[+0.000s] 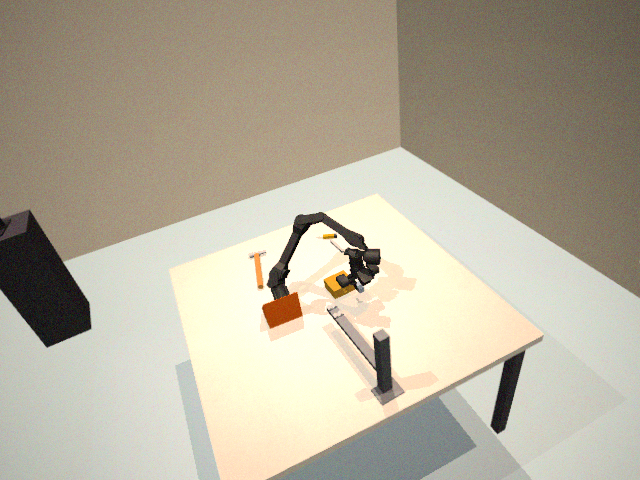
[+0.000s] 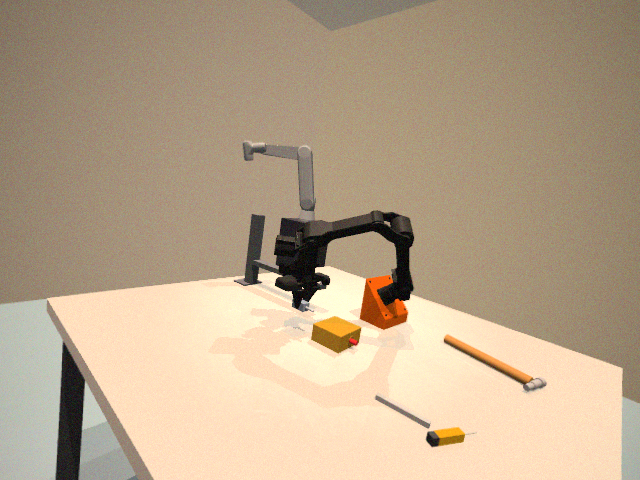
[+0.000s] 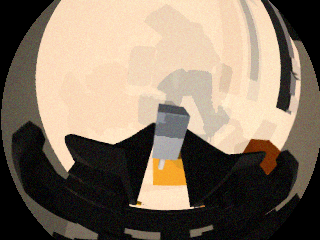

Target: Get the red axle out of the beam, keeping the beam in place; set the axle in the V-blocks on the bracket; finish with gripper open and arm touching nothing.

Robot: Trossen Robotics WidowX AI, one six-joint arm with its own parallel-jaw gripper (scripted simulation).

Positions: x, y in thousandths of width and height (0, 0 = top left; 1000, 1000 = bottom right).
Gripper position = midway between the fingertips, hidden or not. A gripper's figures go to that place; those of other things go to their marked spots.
The gripper (image 2: 470, 641) is 1.04 m from the lens. A yellow beam (image 2: 523, 695) is 0.96 m from the lens.
